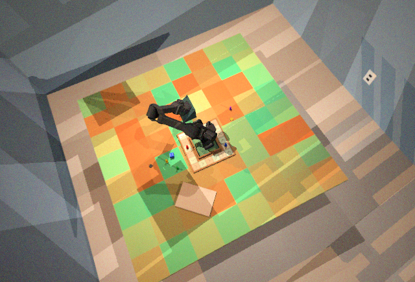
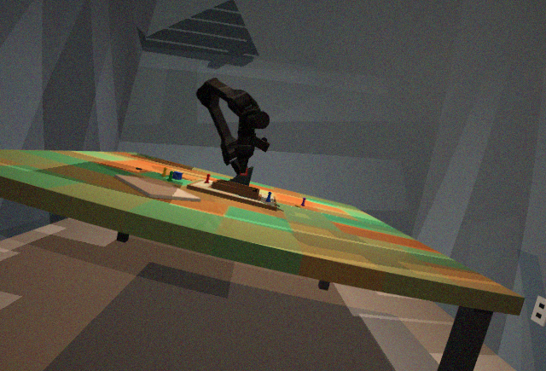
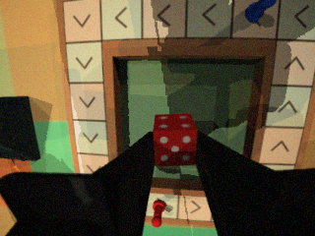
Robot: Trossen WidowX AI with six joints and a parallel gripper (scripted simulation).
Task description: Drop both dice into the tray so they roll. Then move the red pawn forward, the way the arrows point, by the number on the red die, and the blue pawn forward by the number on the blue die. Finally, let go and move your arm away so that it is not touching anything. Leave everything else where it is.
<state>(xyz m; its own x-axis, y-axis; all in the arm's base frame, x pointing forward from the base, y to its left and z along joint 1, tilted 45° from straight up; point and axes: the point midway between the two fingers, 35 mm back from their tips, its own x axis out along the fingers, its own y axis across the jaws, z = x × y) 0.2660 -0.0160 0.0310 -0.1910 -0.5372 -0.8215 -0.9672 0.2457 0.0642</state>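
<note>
Right now the yellow pawn is 270 mm to the right of my gripper tip, 70 mm below it and 40 mm behind it. From my gripper tip the other things lie so: blue pawn (90 mm to the left, 90 mm ahead, 50 mm below); green pawn (240 mm to the right, 70 mm below, 40 mm ahead); red pawn (120 mm to the right, 50 mm below, 40 mm behind).
</note>
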